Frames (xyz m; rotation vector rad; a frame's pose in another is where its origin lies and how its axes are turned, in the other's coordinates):
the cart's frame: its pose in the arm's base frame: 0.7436 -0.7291 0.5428 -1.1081 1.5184 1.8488
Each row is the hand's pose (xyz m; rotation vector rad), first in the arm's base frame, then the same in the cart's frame.
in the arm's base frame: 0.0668 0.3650 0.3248 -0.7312 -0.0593 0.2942
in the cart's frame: 0.4240 0.1390 1.2262 0.4612 -0.8341 -1.9751
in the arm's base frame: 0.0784 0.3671 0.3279 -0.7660 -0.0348 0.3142
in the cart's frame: 0.4148 0.1310 1.2252 0.4475 -0.7927 -1.9512
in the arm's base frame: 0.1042 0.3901 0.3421 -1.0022 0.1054 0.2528
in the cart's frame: 0.3864 0.1125 1.2409 0.4802 -0.4684 -1.9303
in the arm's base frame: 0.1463 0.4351 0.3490 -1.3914 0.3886 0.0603
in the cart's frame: 0.3526 0.0716 1.2729 0.5916 0.1114 -1.8467
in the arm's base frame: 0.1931 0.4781 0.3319 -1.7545 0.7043 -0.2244
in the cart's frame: 0.3364 0.0141 1.3006 0.7249 0.7104 -1.6873
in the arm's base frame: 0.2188 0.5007 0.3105 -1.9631 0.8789 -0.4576
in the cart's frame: 0.3376 -0.0239 1.3142 0.7976 1.0868 -1.5730
